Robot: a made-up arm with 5 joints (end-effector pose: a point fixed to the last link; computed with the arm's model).
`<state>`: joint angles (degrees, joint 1 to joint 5).
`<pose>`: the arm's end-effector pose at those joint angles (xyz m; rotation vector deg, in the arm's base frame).
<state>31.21 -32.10 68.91 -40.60 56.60</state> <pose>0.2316 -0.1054 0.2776 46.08 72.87 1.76</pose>
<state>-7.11 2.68 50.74 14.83 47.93</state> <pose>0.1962 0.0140 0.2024 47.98 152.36 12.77</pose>
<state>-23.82 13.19 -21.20 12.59 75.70</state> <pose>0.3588 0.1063 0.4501 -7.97 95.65 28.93</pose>
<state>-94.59 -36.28 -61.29 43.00 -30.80</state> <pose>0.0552 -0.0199 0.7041 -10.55 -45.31 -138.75</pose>
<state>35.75 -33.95 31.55 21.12 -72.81</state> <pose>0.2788 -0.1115 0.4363 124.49 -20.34 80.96</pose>
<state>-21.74 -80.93 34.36 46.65 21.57</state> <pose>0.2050 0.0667 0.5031 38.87 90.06 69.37</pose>
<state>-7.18 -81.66 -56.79 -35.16 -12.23</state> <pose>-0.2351 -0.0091 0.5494 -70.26 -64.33 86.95</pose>
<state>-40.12 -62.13 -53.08 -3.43 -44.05</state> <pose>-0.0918 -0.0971 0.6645 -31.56 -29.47 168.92</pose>
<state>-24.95 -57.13 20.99 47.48 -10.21</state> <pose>0.2226 0.0998 0.5047 72.12 93.55 85.91</pose>
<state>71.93 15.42 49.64 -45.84 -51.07</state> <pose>0.1485 -0.1452 0.2367 109.41 -32.41 46.00</pose>
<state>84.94 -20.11 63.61 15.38 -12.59</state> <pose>0.1027 -0.1284 0.2266 148.80 -9.79 6.37</pose>
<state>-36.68 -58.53 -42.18 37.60 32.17</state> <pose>0.0371 -0.0203 0.6717 5.53 29.63 92.60</pose>
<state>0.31 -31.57 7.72 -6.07 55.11</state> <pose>0.3038 -0.0067 0.5315 18.42 58.08 31.32</pose>
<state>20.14 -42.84 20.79 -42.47 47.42</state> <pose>0.2605 -0.0704 0.5558 13.34 21.90 22.07</pose>
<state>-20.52 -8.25 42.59 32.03 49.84</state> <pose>0.2285 0.0545 0.2514 27.08 156.43 16.78</pose>
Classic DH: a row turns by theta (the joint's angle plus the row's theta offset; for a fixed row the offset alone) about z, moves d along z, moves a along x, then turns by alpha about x. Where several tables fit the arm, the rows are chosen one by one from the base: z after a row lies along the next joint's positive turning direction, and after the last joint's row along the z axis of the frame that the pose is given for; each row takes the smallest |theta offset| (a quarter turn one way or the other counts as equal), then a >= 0, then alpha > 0; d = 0 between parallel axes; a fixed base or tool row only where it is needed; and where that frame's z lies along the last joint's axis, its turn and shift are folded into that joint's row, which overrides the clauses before.
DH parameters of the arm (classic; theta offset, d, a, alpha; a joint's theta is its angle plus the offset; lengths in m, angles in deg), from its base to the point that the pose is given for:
base (fixed): 10.24 0 0.0748 180
joint 1: 10.24 -0.3727 0.0038 90
joint 2: 84 0 -0.0842 0
joint 3: -83.19 0 0.2188 0
joint 4: 89.19 -0.012 -0.0009 -90
joint 5: -43.7 0 0.0342 180
tool (fixed): 46.3 0.0695 0 0

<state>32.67 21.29 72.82 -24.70 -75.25</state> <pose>0.1237 0.0025 0.1770 167.36 -26.39 28.18</pose>
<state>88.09 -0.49 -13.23 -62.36 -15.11</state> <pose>0.0989 -0.2266 0.5687 13.88 -1.61 16.94</pose>
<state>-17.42 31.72 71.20 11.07 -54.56</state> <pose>0.0341 0.0238 0.1702 -154.48 -76.79 36.20</pose>
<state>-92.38 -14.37 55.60 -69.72 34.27</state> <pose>0.0711 0.2271 0.3094 -25.26 76.28 129.84</pose>
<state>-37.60 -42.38 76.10 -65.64 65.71</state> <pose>0.2443 0.1135 0.3152 -7.04 60.37 56.29</pose>
